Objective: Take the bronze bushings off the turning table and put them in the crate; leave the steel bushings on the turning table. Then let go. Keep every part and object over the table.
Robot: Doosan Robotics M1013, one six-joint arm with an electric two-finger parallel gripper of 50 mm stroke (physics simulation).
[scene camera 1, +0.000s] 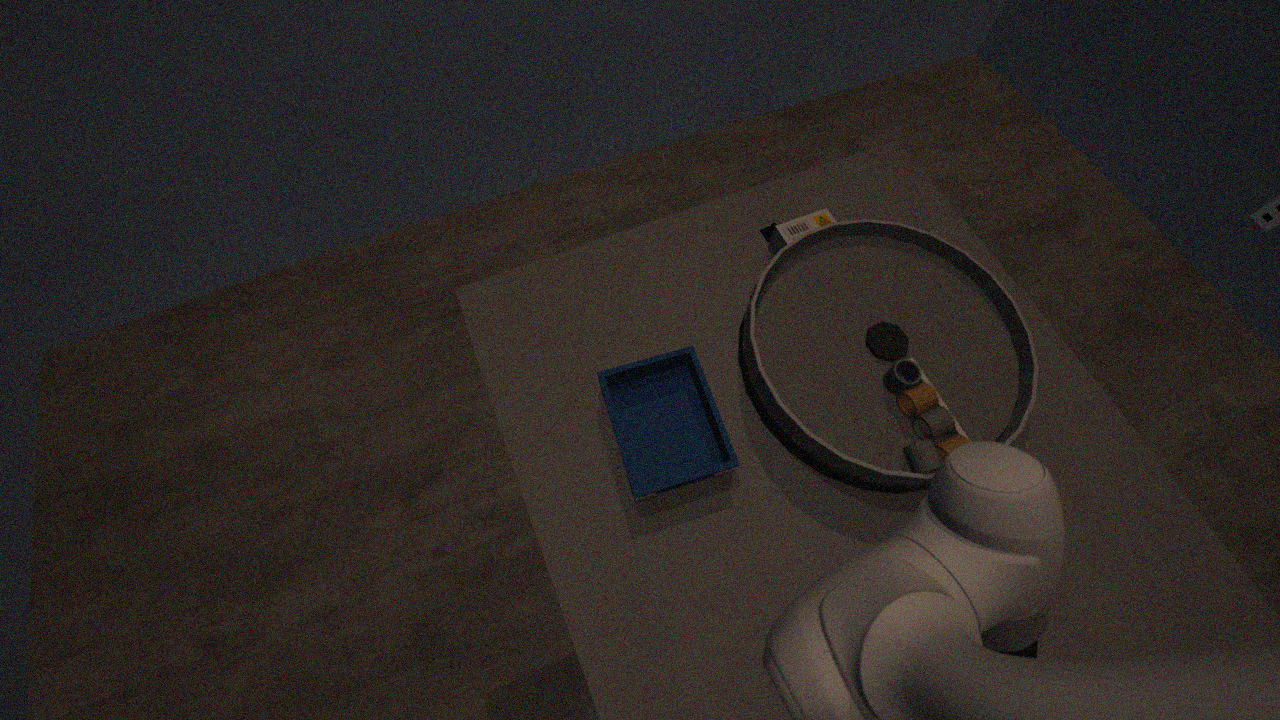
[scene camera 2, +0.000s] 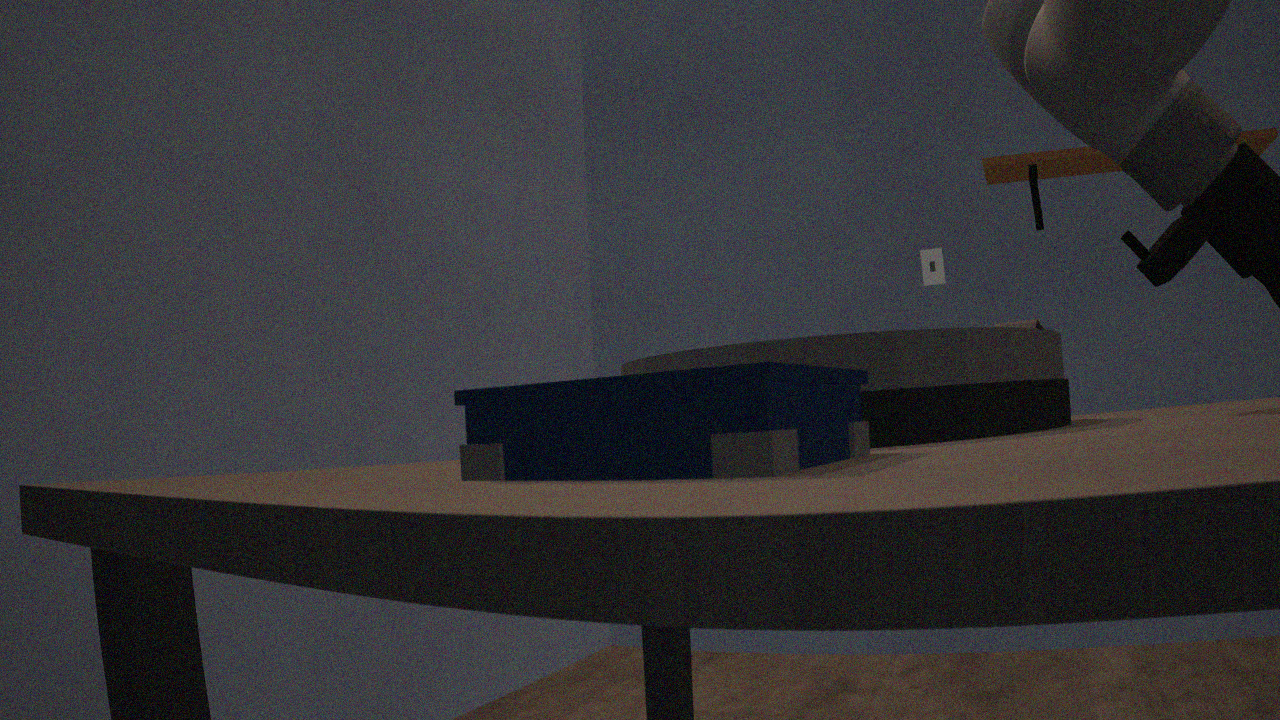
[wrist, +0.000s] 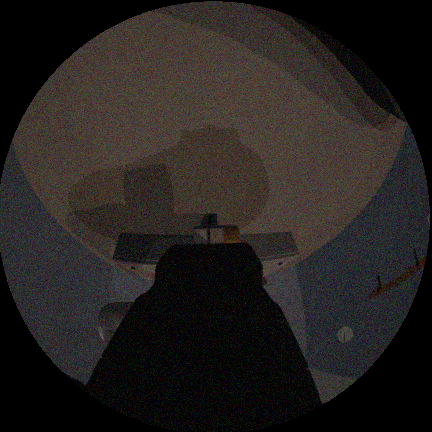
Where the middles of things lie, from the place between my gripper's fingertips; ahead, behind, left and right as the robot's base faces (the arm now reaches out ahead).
Right now my hand is 50 cm short of the blue crate (scene camera 2: 767, 419), 15 cm to the right of it and 2 cm below it.
